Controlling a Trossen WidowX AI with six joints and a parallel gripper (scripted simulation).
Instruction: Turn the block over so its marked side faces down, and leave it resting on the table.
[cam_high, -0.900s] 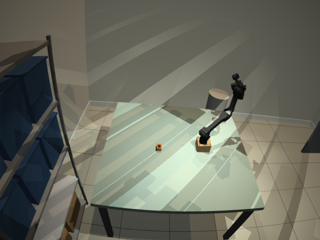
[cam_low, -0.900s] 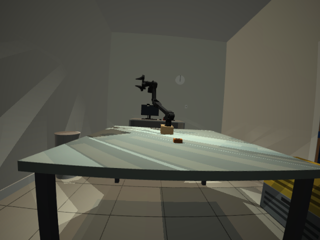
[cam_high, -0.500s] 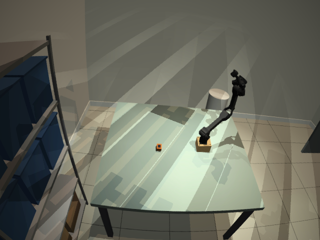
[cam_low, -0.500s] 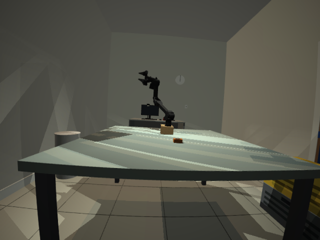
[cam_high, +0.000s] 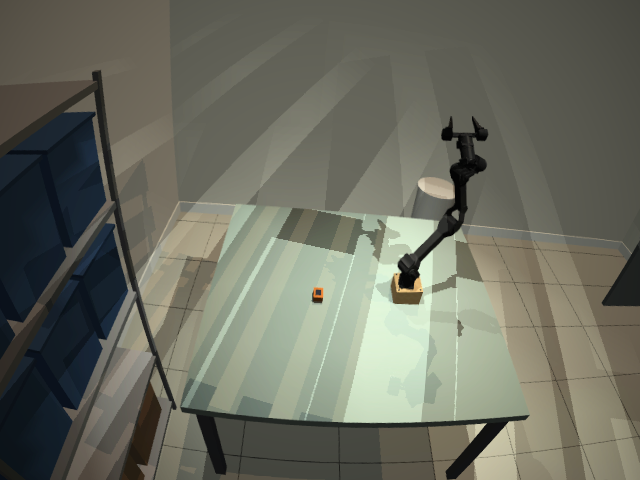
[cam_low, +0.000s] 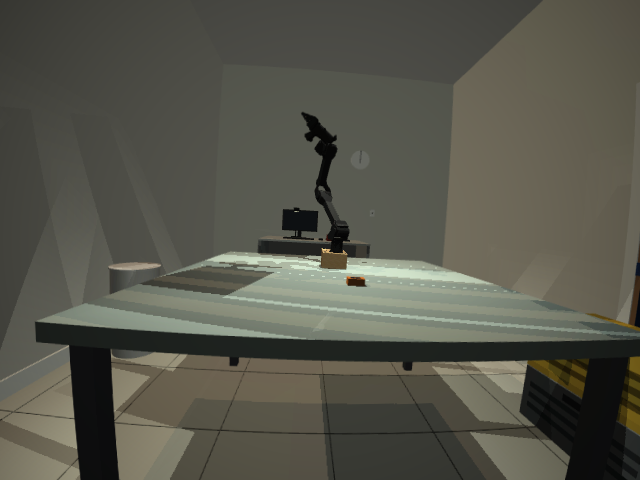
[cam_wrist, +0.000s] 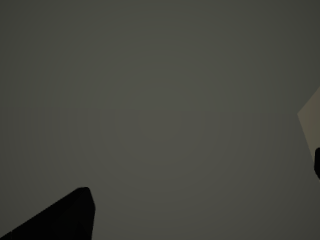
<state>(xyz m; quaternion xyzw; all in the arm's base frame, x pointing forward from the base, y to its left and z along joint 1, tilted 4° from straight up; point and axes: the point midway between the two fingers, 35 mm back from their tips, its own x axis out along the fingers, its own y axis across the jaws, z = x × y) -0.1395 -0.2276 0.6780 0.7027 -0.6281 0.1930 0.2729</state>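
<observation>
My gripper tip is 780 mm above the orange block, 460 mm short of it and 310 mm to the right of it.
</observation>
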